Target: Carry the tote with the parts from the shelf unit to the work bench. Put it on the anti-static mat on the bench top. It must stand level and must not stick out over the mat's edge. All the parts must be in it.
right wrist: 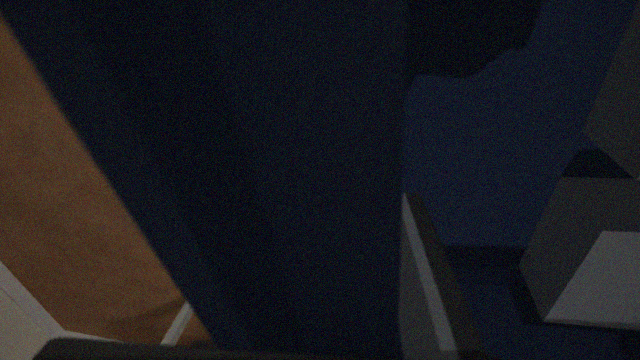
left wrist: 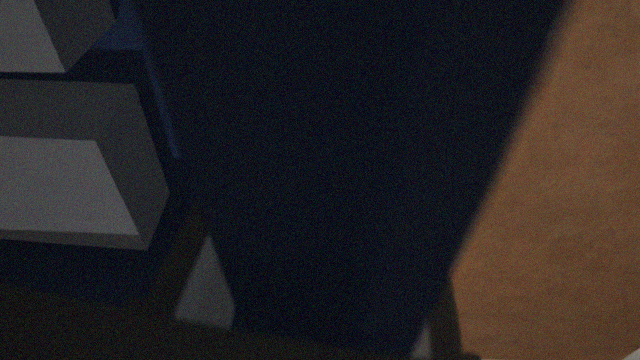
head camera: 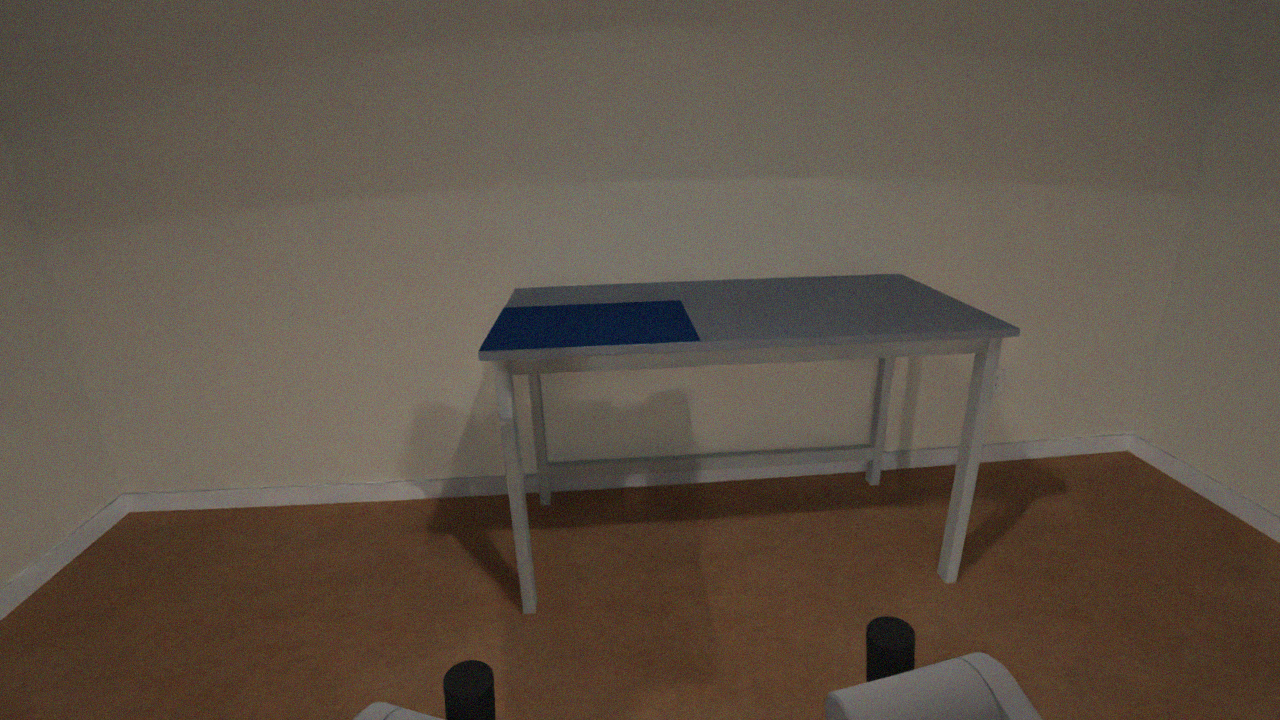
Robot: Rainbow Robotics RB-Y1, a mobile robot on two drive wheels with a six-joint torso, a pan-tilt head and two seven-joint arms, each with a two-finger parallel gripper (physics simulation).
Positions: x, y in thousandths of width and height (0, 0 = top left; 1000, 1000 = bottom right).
Observation:
I see a dark blue tote (right wrist: 412, 438) and a blue anti-static mat (head camera: 454, 452).
The dark blue tote also shows in the left wrist view (left wrist: 532, 451). The head camera view misses the dark blue tote: it is out of frame.

